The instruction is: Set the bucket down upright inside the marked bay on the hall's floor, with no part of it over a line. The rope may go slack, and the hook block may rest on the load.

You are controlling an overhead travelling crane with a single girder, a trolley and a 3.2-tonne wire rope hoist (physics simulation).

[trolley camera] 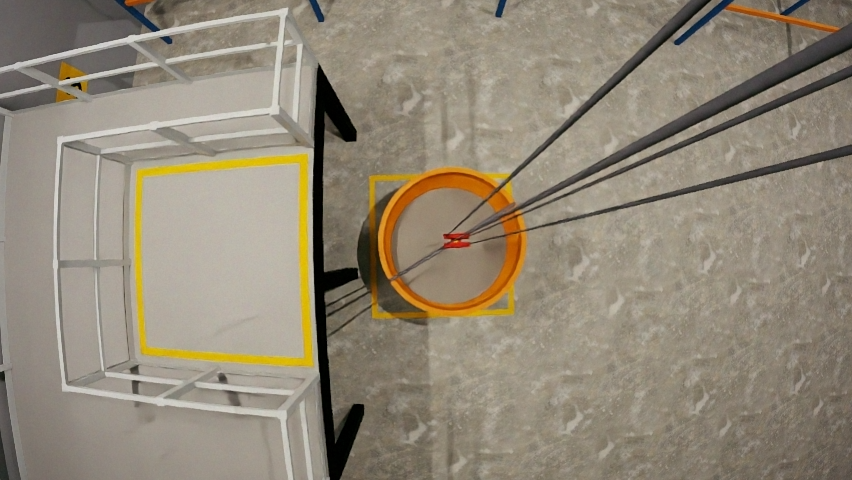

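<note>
The orange round bucket (512, 256) hangs upright, seen from above, with its open rim up and a grey inside bottom. Its bail runs slantwise across the rim. My hook block (456, 240), small and red, is over the middle of the bucket and carries it by the bail; the hook itself is hidden. The yellow-lined bay (387, 177) on the floor lies beneath. In this view the rim covers parts of its top, right and bottom lines and reaches a little past the right one. The left line shows beside the bucket. The bucket's shadow falls to the left and below, across the left and bottom lines.
At the left stands a raised grey platform (220, 256) with a yellow marked square (302, 256), white railings (58, 262) and black legs (338, 113). Its edge is close to the bay's left side. Ropes run to the upper right. Blue and orange rack parts (781, 19) show along the top.
</note>
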